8 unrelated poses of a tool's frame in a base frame.
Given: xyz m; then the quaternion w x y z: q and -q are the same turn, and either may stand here.
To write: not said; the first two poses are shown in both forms.
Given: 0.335 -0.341 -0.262 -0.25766 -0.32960 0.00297 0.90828
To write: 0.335 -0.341 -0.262 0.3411 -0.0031 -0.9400 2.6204
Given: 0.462 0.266 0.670 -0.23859 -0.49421 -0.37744 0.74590
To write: 0.462 0.266 0.670 0.5089 0.3887 -0.7681 2.6598
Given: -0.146 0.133 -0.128 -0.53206 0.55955 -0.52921 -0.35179
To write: -0.146 0.133 -0.128 -0.6609 0.6250 0.4155 2.0195
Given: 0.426 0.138 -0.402 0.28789 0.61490 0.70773 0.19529
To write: 0.426 0.138 -0.402 0.6421 0.7390 0.2039 2.5575
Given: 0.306 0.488 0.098 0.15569 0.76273 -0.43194 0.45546
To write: 0.306 0.488 0.098 0.7721 -0.4373 0.4611 2.8289
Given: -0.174 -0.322 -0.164 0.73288 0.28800 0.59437 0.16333
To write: -0.174 -0.322 -0.164 0.4233 0.8736 0.2401 1.4965
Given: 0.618 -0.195 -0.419 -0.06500 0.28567 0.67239 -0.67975
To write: 0.618 -0.195 -0.419 -0.2863 -0.6738 0.6812 3.0115
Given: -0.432 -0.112 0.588 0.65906 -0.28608 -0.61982 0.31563
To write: -0.432 -0.112 0.588 -0.3804 -0.8241 0.4197 1.7025
